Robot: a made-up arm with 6 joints. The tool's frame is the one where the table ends. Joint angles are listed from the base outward.
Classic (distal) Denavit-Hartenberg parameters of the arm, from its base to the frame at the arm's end. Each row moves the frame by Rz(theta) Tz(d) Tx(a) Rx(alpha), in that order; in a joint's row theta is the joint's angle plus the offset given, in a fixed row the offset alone. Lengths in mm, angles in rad.
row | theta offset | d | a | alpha
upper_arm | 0 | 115.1 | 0 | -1.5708
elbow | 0.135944 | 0 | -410.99 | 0
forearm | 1.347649 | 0 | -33.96 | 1.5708
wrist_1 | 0 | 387.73 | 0 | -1.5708
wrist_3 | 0 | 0 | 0.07 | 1.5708
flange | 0 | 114.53 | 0 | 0
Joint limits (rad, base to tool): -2.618..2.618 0..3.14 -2.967..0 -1.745..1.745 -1.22..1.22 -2.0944..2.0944
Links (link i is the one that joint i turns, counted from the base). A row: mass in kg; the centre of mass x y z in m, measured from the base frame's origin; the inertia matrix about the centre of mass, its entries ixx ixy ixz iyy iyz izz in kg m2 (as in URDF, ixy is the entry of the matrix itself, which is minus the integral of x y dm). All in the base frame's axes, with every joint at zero. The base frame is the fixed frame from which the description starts. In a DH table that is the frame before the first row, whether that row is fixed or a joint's. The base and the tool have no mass.
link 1: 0.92; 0.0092 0.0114 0.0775; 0.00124 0 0 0.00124 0 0.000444
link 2: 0.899; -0.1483 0.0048 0.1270; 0.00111 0 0.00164 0.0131 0 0.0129
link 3: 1.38; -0.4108 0.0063 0.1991; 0.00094 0 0 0.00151 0 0.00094
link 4: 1.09; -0.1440 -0.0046 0.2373; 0.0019 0 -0.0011 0.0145 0 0.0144
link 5: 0.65; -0.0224 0.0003 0.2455; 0.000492 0 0 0.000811 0 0.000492
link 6: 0.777; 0.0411 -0.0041 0.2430; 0.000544 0 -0.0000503 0.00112 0 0.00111
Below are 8 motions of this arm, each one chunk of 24 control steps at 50 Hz.
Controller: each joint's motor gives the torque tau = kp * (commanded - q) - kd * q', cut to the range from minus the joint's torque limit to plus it. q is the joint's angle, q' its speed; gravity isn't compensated. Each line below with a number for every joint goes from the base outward.
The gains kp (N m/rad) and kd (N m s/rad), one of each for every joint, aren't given. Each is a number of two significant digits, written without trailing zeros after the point. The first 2 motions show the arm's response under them.
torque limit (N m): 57 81 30 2 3.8 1.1
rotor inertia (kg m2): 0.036 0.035 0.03 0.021 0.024 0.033
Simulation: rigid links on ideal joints. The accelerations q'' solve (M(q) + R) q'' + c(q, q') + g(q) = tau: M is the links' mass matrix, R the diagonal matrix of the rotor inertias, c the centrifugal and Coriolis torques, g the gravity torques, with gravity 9.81 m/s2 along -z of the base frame. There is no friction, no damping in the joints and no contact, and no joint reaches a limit. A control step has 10 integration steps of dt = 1/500 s. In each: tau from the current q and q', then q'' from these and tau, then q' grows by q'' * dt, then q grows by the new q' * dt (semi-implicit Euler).
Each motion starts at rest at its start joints. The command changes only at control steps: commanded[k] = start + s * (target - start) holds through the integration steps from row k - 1 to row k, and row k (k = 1, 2, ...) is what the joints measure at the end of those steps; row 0 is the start. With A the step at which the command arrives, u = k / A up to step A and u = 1 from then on. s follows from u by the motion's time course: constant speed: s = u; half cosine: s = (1 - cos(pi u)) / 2; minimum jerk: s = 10 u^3 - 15 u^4 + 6 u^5; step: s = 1 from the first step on.
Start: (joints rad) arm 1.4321 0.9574 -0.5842 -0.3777 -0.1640 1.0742
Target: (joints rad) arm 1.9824 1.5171 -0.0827 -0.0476 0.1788 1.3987
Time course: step
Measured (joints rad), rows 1 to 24:
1: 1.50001 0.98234 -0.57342 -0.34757 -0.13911 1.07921
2: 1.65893 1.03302 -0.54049 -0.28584 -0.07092 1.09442
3: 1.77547 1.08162 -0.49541 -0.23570 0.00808 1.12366
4: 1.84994 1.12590 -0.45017 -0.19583 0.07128 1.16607
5: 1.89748 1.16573 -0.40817 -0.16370 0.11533 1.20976
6: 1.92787 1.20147 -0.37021 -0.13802 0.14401 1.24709
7: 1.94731 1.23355 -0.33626 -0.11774 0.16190 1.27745
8: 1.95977 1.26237 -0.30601 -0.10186 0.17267 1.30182
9: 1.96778 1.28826 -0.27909 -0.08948 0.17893 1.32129
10: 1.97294 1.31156 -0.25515 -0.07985 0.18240 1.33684
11: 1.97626 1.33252 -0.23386 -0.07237 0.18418 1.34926
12: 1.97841 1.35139 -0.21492 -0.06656 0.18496 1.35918
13: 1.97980 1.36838 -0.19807 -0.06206 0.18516 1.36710
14: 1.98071 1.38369 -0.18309 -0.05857 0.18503 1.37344
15: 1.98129 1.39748 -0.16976 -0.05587 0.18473 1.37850
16: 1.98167 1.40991 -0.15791 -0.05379 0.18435 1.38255
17: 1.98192 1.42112 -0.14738 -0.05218 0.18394 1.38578
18: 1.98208 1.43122 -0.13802 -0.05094 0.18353 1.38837
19: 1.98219 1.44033 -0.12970 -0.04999 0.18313 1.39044
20: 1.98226 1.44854 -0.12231 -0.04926 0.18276 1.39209
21: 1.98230 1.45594 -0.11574 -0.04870 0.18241 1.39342
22: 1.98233 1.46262 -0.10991 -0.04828 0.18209 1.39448
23: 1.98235 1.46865 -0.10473 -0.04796 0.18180 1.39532
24: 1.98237 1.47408 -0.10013 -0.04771 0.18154 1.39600
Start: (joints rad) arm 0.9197 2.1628 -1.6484 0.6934 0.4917 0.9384
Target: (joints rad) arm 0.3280 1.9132 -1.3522 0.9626 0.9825 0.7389
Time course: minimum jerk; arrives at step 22
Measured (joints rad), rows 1 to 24:
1: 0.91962 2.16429 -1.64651 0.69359 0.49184 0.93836
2: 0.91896 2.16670 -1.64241 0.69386 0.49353 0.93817
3: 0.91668 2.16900 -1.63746 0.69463 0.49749 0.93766
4: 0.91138 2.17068 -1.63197 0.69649 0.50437 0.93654
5: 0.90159 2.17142 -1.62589 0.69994 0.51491 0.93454
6: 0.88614 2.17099 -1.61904 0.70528 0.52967 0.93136
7: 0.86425 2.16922 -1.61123 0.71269 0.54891 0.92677
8: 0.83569 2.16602 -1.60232 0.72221 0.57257 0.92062
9: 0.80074 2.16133 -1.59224 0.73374 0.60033 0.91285
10: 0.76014 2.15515 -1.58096 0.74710 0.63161 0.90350
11: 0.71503 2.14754 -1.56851 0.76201 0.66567 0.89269
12: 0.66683 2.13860 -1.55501 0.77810 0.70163 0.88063
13: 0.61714 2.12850 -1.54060 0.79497 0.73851 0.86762
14: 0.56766 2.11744 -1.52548 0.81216 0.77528 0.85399
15: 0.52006 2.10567 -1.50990 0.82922 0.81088 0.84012
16: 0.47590 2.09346 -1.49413 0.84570 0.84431 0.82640
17: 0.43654 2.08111 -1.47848 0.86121 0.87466 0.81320
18: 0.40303 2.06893 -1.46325 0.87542 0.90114 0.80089
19: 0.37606 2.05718 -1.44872 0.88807 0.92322 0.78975
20: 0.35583 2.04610 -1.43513 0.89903 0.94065 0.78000
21: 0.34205 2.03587 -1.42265 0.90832 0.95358 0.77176
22: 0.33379 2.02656 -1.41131 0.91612 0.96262 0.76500
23: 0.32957 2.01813 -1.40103 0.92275 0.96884 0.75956
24: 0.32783 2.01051 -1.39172 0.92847 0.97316 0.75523
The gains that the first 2 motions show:
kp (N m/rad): 1000 610 160 19 47 24
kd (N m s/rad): 48 120 32 1.8 2.5 2.5
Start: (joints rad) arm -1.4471 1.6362 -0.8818 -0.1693 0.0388 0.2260
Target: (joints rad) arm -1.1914 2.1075 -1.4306 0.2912 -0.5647 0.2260
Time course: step
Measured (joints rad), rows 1 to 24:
1: -1.41960 1.66665 -0.91224 -0.14247 0.02627 0.22614
2: -1.35313 1.71224 -0.95815 -0.07336 -0.02500 0.22597
3: -1.29185 1.75392 -0.99963 -0.00080 -0.12709 0.22611
4: -1.25050 1.79142 -1.03705 0.05788 -0.26232 0.22650
5: -1.22490 1.82474 -1.07197 0.10394 -0.37066 0.22680
6: -1.20977 1.85458 -1.10361 0.14083 -0.44235 0.22696
7: -1.20115 1.88156 -1.13174 0.17104 -0.48695 0.22705
8: -1.19641 1.90606 -1.15669 0.19599 -0.51394 0.22711
9: -1.19388 1.92830 -1.17886 0.21654 -0.53005 0.22714
10: -1.19260 1.94848 -1.19863 0.23335 -0.53961 0.22717
11: -1.19198 1.96678 -1.21633 0.24697 -0.54525 0.22718
12: -1.19169 1.98334 -1.23222 0.25792 -0.54858 0.22719
13: -1.19156 1.99834 -1.24652 0.26665 -0.55055 0.22719
14: -1.19151 2.01189 -1.25941 0.27358 -0.55172 0.22719
15: -1.19149 2.02415 -1.27103 0.27906 -0.55243 0.22718
16: -1.19147 2.03523 -1.28154 0.28337 -0.55286 0.22717
17: -1.19146 2.04523 -1.29103 0.28675 -0.55312 0.22716
18: -1.19145 2.05427 -1.29961 0.28941 -0.55330 0.22715
19: -1.19144 2.06244 -1.30737 0.29149 -0.55342 0.22714
20: -1.19143 2.06981 -1.31439 0.29312 -0.55351 0.22713
21: -1.19143 2.07647 -1.32075 0.29440 -0.55358 0.22712
22: -1.19142 2.08248 -1.32650 0.29540 -0.55363 0.22711
23: -1.19141 2.08791 -1.33171 0.29618 -0.55368 0.22710
24: -1.19141 2.09281 -1.33643 0.29679 -0.55373 0.22709

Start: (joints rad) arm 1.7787 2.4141 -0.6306 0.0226 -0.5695 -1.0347
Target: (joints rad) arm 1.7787 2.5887 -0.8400 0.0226 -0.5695 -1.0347
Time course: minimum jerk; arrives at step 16
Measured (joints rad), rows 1 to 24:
1: 1.77870 2.41605 -0.63090 0.02253 -0.56889 -1.03468
2: 1.77870 2.41845 -0.63093 0.02242 -0.56737 -1.03463
3: 1.77870 2.42117 -0.63138 0.02236 -0.56595 -1.03457
4: 1.77870 2.42452 -0.63277 0.02235 -0.56493 -1.03451
5: 1.77870 2.42882 -0.63548 0.02236 -0.56425 -1.03446
6: 1.77870 2.43430 -0.63979 0.02239 -0.56383 -1.03442
7: 1.77870 2.44108 -0.64585 0.02242 -0.56357 -1.03438
8: 1.77870 2.44918 -0.65369 0.02244 -0.56343 -1.03436
9: 1.77870 2.45848 -0.66315 0.02246 -0.56337 -1.03434
10: 1.77870 2.46875 -0.67398 0.02245 -0.56337 -1.03432
11: 1.77870 2.47969 -0.68579 0.02242 -0.56341 -1.03432
12: 1.77870 2.49092 -0.69812 0.02236 -0.56347 -1.03431
13: 1.77870 2.50204 -0.71048 0.02229 -0.56355 -1.03431
14: 1.77870 2.51269 -0.72241 0.02221 -0.56362 -1.03431
15: 1.77870 2.52259 -0.73353 0.02213 -0.56368 -1.03432
16: 1.77870 2.53159 -0.74366 0.02205 -0.56373 -1.03432
17: 1.77870 2.53972 -0.75280 0.02199 -0.56376 -1.03432
18: 1.77870 2.54707 -0.76103 0.02195 -0.56376 -1.03432
19: 1.77870 2.55371 -0.76844 0.02192 -0.56375 -1.03432
20: 1.77870 2.55970 -0.77512 0.02191 -0.56373 -1.03432
21: 1.77870 2.56511 -0.78114 0.02190 -0.56371 -1.03432
22: 1.77870 2.57000 -0.78656 0.02191 -0.56369 -1.03432
23: 1.77870 2.57442 -0.79144 0.02191 -0.56367 -1.03432
24: 1.77870 2.57841 -0.79584 0.02192 -0.56365 -1.03432

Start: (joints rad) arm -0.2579 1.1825 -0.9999 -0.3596 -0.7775 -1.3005
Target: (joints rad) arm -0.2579 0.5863 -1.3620 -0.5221 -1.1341 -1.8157
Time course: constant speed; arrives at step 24
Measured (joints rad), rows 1 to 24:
1: -0.25795 1.18090 -0.99694 -0.36074 -0.77926 -1.30266
2: -0.25798 1.17759 -0.99362 -0.36373 -0.78360 -1.30812
3: -0.25800 1.17228 -0.99167 -0.36794 -0.79103 -1.31664
4: -0.25800 1.16503 -0.99142 -0.37289 -0.80118 -1.32772
5: -0.25800 1.15598 -0.99281 -0.37833 -0.81332 -1.34088
6: -0.25799 1.14531 -0.99569 -0.38410 -0.82675 -1.35570
7: -0.25798 1.13316 -0.99993 -0.39013 -0.84100 -1.37187
8: -0.25797 1.11970 -1.00537 -0.39634 -0.85574 -1.38910
9: -0.25796 1.10505 -1.01188 -0.40270 -0.87077 -1.40719
10: -0.25795 1.08932 -1.01936 -0.40919 -0.88596 -1.42597
11: -0.25795 1.07263 -1.02771 -0.41576 -0.90126 -1.44529
12: -0.25794 1.05507 -1.03682 -0.42241 -0.91660 -1.46505
13: -0.25794 1.03673 -1.04664 -0.42911 -0.93198 -1.48516
14: -0.25794 1.01767 -1.05709 -0.43586 -0.94737 -1.50555
15: -0.25793 0.99797 -1.06810 -0.44264 -0.96278 -1.52616
16: -0.25793 0.97769 -1.07963 -0.44945 -0.97819 -1.54695
17: -0.25793 0.95689 -1.09162 -0.45627 -0.99361 -1.56788
18: -0.25793 0.93561 -1.10403 -0.46311 -1.00903 -1.58893
19: -0.25793 0.91390 -1.11683 -0.46995 -1.02445 -1.61006
20: -0.25793 0.89180 -1.12998 -0.47679 -1.03988 -1.63127
21: -0.25793 0.86934 -1.14345 -0.48362 -1.05531 -1.65253
22: -0.25792 0.84657 -1.15721 -0.49045 -1.07074 -1.67384
23: -0.25792 0.82351 -1.17124 -0.49727 -1.08617 -1.69518
24: -0.25792 0.80018 -1.18552 -0.50408 -1.10160 -1.71655

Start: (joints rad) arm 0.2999 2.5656 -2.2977 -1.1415 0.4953 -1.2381
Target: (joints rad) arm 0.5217 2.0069 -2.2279 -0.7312 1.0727 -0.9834
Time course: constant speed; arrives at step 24
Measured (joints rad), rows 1 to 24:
1: 0.30105 2.56573 -2.29476 -1.13953 0.50139 -1.23702
2: 0.30435 2.56523 -2.28896 -1.13406 0.51496 -1.23435
3: 0.30988 2.56322 -2.28222 -1.12551 0.53320 -1.23022
4: 0.31727 2.55938 -2.27541 -1.11469 0.55381 -1.22485
5: 0.32600 2.55369 -2.26891 -1.10224 0.57552 -1.21846
6: 0.33556 2.54624 -2.26284 -1.08861 0.59779 -1.21124
7: 0.34551 2.53714 -2.25724 -1.07409 0.62042 -1.20336
8: 0.35554 2.52656 -2.25208 -1.05892 0.64333 -1.19494
9: 0.36547 2.51464 -2.24730 -1.04325 0.66652 -1.18608
10: 0.37522 2.50150 -2.24288 -1.02720 0.68995 -1.17686
11: 0.38478 2.48727 -2.23875 -1.01086 0.71359 -1.16736
12: 0.39418 2.47207 -2.23488 -0.99430 0.73739 -1.15762
13: 0.40347 2.45600 -2.23123 -0.97758 0.76131 -1.14770
14: 0.41269 2.43914 -2.22776 -0.96073 0.78530 -1.13763
15: 0.42189 2.42158 -2.22444 -0.94379 0.80934 -1.12743
16: 0.43109 2.40339 -2.22126 -0.92678 0.83340 -1.11715
17: 0.44031 2.38463 -2.21819 -0.90970 0.85747 -1.10679
18: 0.44954 2.36536 -2.21521 -0.89258 0.88154 -1.09637
19: 0.45879 2.34564 -2.21231 -0.87543 0.90561 -1.08591
20: 0.46806 2.32551 -2.20947 -0.85825 0.92969 -1.07541
21: 0.47733 2.30501 -2.20669 -0.84105 0.95377 -1.06488
22: 0.48660 2.28417 -2.20396 -0.82384 0.97785 -1.05433
23: 0.49588 2.26304 -2.20126 -0.80663 1.00194 -1.04376
24: 0.50515 2.24164 -2.19860 -0.78941 1.02604 -1.03317

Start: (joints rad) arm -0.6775 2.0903 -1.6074 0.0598 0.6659 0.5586
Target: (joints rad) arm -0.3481 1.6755 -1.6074 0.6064 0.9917 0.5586
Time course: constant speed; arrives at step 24
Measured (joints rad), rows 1 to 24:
1: -0.67535 2.09058 -1.60473 0.06169 0.66878 0.55853
2: -0.66949 2.09039 -1.59989 0.06722 0.67640 0.55846
3: -0.66025 2.08893 -1.59468 0.07651 0.68713 0.55844
4: -0.64858 2.08604 -1.58974 0.08909 0.69934 0.55845
5: -0.63547 2.08174 -1.58528 0.10428 0.71218 0.55849
6: -0.62164 2.07611 -1.58134 0.12144 0.72528 0.55854
7: -0.60756 2.06928 -1.57789 0.14001 0.73850 0.55860
8: -0.59347 2.06136 -1.57487 0.15959 0.75176 0.55865
9: -0.57946 2.05246 -1.57225 0.17988 0.76505 0.55869
10: -0.56554 2.04267 -1.56997 0.20067 0.77836 0.55871
11: -0.55170 2.03209 -1.56798 0.22184 0.79169 0.55873
12: -0.53791 2.02080 -1.56626 0.24328 0.80503 0.55874
13: -0.52415 2.00886 -1.56476 0.26493 0.81839 0.55874
14: -0.51040 1.99635 -1.56345 0.28675 0.83177 0.55873
15: -0.49666 1.98333 -1.56232 0.30870 0.84517 0.55872
16: -0.48292 1.96983 -1.56133 0.33076 0.85858 0.55871
17: -0.46918 1.95592 -1.56047 0.35289 0.87201 0.55869
18: -0.45543 1.94163 -1.55972 0.37509 0.88545 0.55867
19: -0.44169 1.92700 -1.55907 0.39733 0.89891 0.55866
20: -0.42795 1.91207 -1.55850 0.41961 0.91238 0.55864
21: -0.41421 1.89686 -1.55800 0.44192 0.92586 0.55862
22: -0.40047 1.88140 -1.55757 0.46424 0.93935 0.55859
23: -0.38673 1.86572 -1.55719 0.48657 0.95285 0.55857
24: -0.37300 1.84983 -1.55686 0.50892 0.96635 0.55855

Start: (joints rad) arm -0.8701 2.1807 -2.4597 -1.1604 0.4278 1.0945
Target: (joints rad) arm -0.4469 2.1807 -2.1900 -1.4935 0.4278 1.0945
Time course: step
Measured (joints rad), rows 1 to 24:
1: -0.85832 2.17783 -2.44015 -1.18233 0.43412 1.09444
2: -0.82562 2.17910 -2.41534 -1.23374 0.44439 1.09450
3: -0.77286 2.18238 -2.38964 -1.28671 0.45268 1.09452
4: -0.70076 2.18671 -2.36461 -1.33056 0.45788 1.09457
5: -0.61593 2.19167 -2.34069 -1.36480 0.45540 1.09471
6: -0.54169 2.19648 -2.31821 -1.39120 0.43945 1.09492
7: -0.48730 2.20042 -2.29797 -1.41188 0.42252 1.09514
8: -0.45253 2.20337 -2.28020 -1.42832 0.41075 1.09531
9: -0.43573 2.20551 -2.26474 -1.44148 0.40455 1.09543
10: -0.43089 2.20710 -2.25124 -1.45185 0.40469 1.09551
11: -0.43235 2.20834 -2.23933 -1.45989 0.40888 1.09557
12: -0.43627 2.20935 -2.22874 -1.46606 0.41450 1.09563
13: -0.44040 2.21020 -2.21927 -1.47077 0.41982 1.09569
14: -0.44371 2.21091 -2.21077 -1.47438 0.42400 1.09574
15: -0.44592 2.21152 -2.20315 -1.47717 0.42684 1.09578
16: -0.44714 2.21204 -2.19630 -1.47934 0.42852 1.09581
17: -0.44764 2.21248 -2.19015 -1.48105 0.42933 1.09584
18: -0.44771 2.21286 -2.18463 -1.48241 0.42959 1.09585
19: -0.44756 2.21318 -2.17966 -1.48350 0.42954 1.09586
20: -0.44735 2.21345 -2.17520 -1.48436 0.42937 1.09587
21: -0.44715 2.21368 -2.17118 -1.48506 0.42919 1.09587
22: -0.44701 2.21388 -2.16758 -1.48561 0.42903 1.09587
23: -0.44692 2.21405 -2.16433 -1.48606 0.42891 1.09587
24: -0.44687 2.21418 -2.16142 -1.48641 0.42884 1.09587

